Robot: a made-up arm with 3 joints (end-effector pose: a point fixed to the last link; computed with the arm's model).
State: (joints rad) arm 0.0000 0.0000 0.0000
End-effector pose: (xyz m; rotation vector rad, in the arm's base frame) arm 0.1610 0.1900 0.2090 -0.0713 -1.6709 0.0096
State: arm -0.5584 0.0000 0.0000
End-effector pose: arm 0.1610 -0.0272 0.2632 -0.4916 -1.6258 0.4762
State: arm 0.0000 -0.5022 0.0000
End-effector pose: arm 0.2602 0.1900 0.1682 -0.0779 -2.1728 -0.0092
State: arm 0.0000 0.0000 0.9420
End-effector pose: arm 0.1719 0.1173 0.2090 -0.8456 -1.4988 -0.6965
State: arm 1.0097 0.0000 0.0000
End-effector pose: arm 0.1610 0.5273 0.4108 0.6868 -1.5079 -0.8220
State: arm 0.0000 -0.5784 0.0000
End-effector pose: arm 0.2766 0.1900 0.1666 -0.0787 -2.2490 -0.0123
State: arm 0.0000 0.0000 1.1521
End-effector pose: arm 0.1648 0.1018 0.2090 -1.0126 -1.4223 -0.8506
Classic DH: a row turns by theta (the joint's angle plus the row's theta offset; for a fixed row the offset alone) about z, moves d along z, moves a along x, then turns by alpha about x. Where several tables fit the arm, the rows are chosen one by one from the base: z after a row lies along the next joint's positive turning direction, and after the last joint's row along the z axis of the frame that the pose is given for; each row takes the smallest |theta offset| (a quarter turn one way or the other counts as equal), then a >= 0, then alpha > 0; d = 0 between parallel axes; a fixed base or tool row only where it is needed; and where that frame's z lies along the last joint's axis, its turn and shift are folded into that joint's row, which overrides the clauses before.
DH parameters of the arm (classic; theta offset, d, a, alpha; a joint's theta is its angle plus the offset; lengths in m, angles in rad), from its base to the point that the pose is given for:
base (fixed): 1.5708 0.615 0.176 1.5708
joint 1: -1.5708 0.29 0.233 -1.5708
joint 2: 1.5708 -0.033 0.195 1.5708
joint 3: -1.5345 0.1796 -0.0494 -1.4692
tool (fixed): 1.6198 -0.0646 0 0

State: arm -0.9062 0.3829 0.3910
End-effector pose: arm 0.1177 -0.1087 0.4106 -1.1942 -1.2963 0.3998
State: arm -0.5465 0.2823 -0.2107
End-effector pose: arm 0.1071 0.0117 0.2934 -0.3313 -1.3057 0.5190
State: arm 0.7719 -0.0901 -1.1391
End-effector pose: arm 0.0963 0.5053 0.3435 1.3684 -1.9616 0.2647
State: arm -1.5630 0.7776 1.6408
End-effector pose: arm 0.0598 -0.0740 0.7152 2.8066 1.0866 -0.0700
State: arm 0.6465 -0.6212 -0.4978
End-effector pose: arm 0.2610 0.4888 0.2666 0.5550 -2.3615 -0.2228
